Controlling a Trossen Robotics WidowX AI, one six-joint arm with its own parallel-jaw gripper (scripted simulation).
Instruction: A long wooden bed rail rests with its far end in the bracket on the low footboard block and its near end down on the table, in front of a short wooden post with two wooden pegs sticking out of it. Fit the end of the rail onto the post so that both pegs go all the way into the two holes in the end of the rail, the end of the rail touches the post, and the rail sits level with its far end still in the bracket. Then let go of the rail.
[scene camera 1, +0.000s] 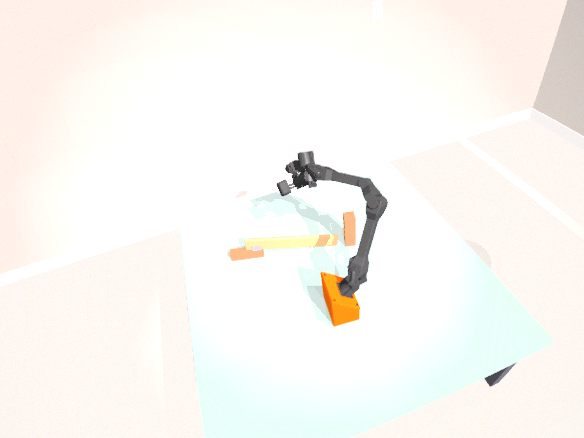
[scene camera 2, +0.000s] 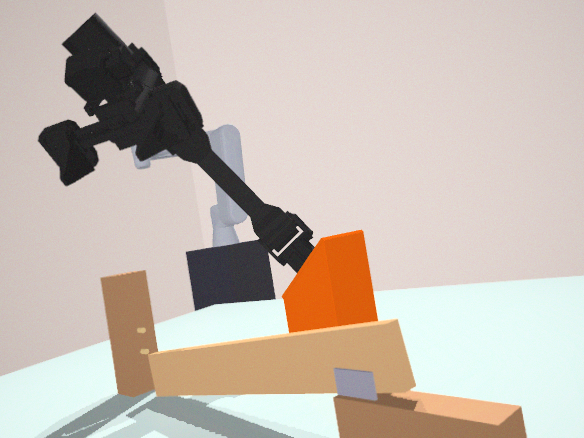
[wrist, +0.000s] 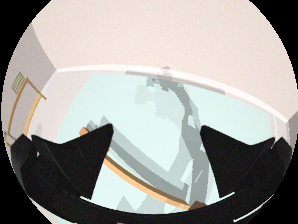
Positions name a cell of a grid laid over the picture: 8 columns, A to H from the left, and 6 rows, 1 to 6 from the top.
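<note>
Wooden bed rail (scene camera 2: E5), (scene camera 1: E4), (wrist: D5). Brown wooden post (scene camera 1: E4). My gripper (scene camera 2: B3), (wrist: E4): open, holding nothing.
</note>
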